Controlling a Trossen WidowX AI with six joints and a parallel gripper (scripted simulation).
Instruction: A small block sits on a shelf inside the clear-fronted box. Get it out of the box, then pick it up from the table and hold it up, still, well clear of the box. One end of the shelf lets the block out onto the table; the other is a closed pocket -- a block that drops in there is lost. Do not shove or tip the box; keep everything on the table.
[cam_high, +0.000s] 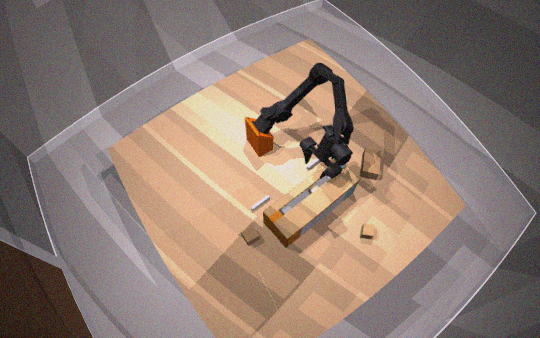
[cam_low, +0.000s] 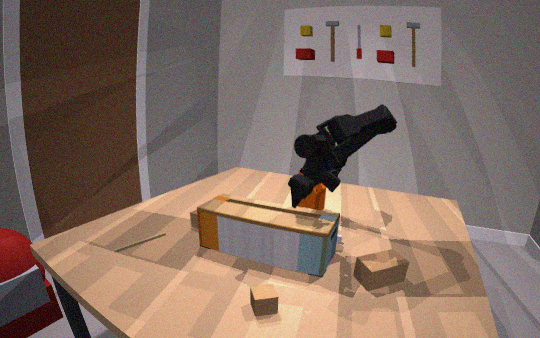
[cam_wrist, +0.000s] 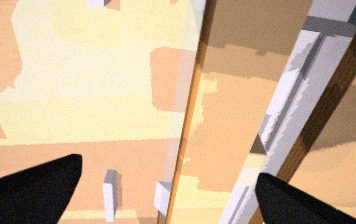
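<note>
Right now the long box is 5 cm ahead of my gripper tip, 6 cm to the right of it and 8 cm below it. From my gripper tip the other things lie so: block: 7 cm ahead, 29 cm to the left, 11 cm below.
</note>
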